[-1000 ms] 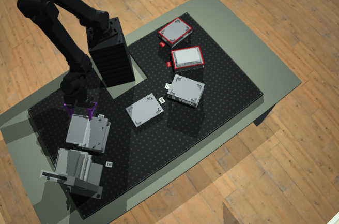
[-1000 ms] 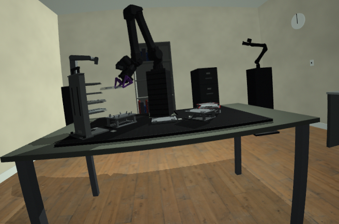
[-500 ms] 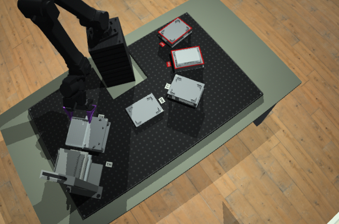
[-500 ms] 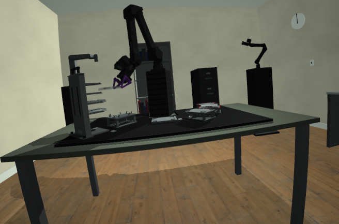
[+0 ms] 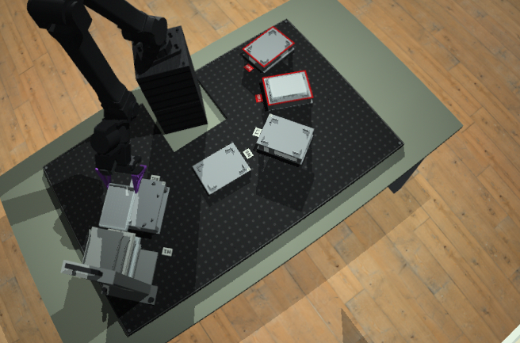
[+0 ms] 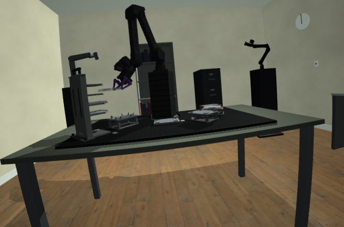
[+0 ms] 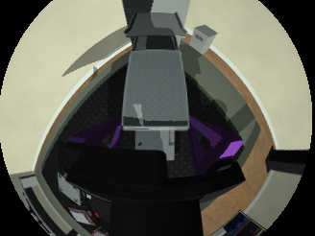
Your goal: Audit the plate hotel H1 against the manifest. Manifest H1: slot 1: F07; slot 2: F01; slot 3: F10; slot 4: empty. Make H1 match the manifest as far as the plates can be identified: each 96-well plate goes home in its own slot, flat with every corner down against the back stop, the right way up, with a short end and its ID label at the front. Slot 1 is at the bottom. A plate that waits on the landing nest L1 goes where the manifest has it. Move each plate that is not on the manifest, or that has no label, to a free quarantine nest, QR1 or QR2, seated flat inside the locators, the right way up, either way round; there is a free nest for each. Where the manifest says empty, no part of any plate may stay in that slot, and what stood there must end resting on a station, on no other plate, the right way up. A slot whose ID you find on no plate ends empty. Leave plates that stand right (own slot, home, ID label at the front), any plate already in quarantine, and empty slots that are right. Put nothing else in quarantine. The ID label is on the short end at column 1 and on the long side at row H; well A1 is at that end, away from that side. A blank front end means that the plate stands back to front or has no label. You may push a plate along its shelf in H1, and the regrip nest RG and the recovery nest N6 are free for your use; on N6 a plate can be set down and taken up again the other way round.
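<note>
Now: hand 40 mm short of the grey 96-well plate and 30 mm to the left of it. The rest, counted from my hand: plate hotel H1: 200 mm ahead, 150 mm to the right, 80 mm below; recovery nest N6: 290 mm to the left, 240 mm below, 20 mm behind; regrip nest RG: 190 mm below, 10 mm to the left, 10 mm behind.
</note>
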